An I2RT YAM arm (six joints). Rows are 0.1 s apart.
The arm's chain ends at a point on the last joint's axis. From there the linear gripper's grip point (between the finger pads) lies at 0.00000 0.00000 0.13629 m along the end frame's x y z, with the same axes.
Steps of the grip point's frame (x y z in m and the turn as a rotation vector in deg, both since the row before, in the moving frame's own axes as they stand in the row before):
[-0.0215 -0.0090 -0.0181 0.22 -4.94 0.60]
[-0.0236 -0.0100 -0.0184 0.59 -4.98 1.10]
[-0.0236 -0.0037 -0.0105 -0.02 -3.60 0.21]
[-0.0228 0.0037 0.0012 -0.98 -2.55 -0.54]
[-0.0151 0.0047 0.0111 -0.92 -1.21 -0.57]
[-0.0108 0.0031 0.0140 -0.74 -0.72 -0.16]
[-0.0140 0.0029 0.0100 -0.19 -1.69 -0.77]
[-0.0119 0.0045 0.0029 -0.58 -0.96 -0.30]
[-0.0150 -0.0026 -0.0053 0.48 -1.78 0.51]
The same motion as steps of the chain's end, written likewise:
[-0.0098 -0.0084 -0.0176 0.22 -4.94 0.60]
[-0.0118 -0.0085 -0.0179 0.59 -4.98 1.10]
[-0.0150 -0.0037 -0.0102 -0.02 -3.60 0.21]
[-0.0167 0.0013 0.0014 -0.98 -2.55 -0.54]
[-0.0122 0.0025 0.0111 -0.92 -1.21 -0.57]
[-0.0091 0.0013 0.0140 -0.74 -0.72 -0.16]
[-0.0100 0.0024 0.0101 -0.19 -1.69 -0.77]
[-0.0096 0.0031 0.0029 -0.58 -0.96 -0.30]
[-0.0108 -0.0014 -0.0052 0.48 -1.78 0.51]

